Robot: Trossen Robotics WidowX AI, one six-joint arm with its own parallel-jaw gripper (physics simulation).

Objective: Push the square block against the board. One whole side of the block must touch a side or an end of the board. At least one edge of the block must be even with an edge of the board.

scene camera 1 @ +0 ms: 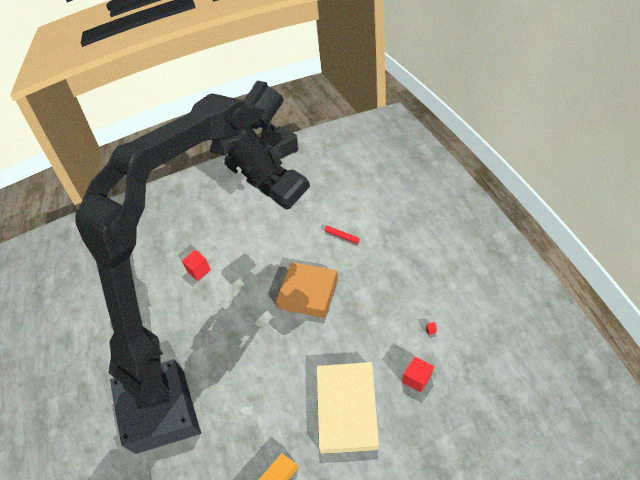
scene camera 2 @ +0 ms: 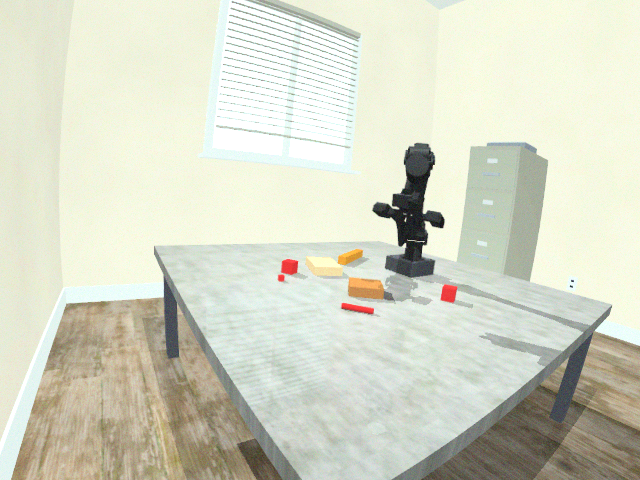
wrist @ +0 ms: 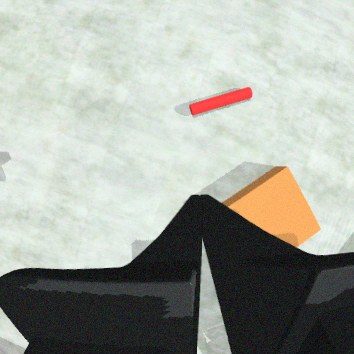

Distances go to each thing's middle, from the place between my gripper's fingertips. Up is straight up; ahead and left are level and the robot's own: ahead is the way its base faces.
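Measuring from my hand, I find the square block (scene camera 1: pixel 307 289) 150 mm below it and 120 mm to the right of it. The board (scene camera 1: pixel 346 401) is 150 mm below my hand as well, while being 390 mm to the right of it and 20 mm behind it.
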